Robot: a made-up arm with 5 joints. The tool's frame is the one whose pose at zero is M.
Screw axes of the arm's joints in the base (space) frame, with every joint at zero. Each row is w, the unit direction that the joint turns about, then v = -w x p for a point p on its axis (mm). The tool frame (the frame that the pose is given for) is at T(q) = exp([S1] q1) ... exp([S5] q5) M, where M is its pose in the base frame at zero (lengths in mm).
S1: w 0 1 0 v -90 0 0
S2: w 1 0 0 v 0 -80 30
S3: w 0 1 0 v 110 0 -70
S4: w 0 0 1 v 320 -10 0
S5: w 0 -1 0 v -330 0 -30
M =
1 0 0 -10
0 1 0 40
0 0 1 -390
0 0 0 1
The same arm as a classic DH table. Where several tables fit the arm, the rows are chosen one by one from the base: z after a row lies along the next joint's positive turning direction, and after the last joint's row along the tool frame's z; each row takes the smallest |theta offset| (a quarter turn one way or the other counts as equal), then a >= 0, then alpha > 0; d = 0 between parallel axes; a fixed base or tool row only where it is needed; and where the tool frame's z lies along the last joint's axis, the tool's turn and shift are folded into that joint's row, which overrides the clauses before.
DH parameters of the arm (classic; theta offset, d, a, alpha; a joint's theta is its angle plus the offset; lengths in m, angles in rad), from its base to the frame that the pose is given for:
base (fixed): 0.0000 0.0900 0.0000 -1.5708
joint 1: 1.5708 -0.0300 0.1700 1.5708
joint 2: 0.0000 -0.0700 0.0300 -1.5708
joint 3: -1.5708 0.3500 0.0800 1.5708
joint 4: 0.0000 -0.2200 0.0200 1.5708
joint 5: 0.0000 0.2800 -0.0400 -1.5708
tool (fixed): 0.0000 -0.0600 0.0000 0.0000

